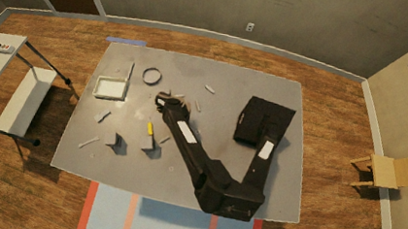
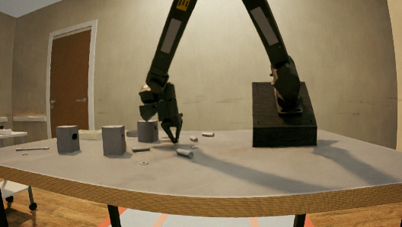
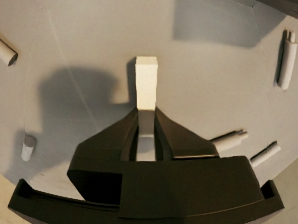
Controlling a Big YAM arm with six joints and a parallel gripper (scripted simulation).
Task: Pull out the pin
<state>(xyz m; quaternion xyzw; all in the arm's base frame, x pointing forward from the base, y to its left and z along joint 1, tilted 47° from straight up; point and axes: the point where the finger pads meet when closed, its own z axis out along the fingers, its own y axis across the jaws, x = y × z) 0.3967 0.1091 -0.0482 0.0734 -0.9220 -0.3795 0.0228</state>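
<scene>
The white pin lies 20 mm ahead of my hand. Round my hand: white tray (470 mm ahead, 50 mm to the right).
</scene>
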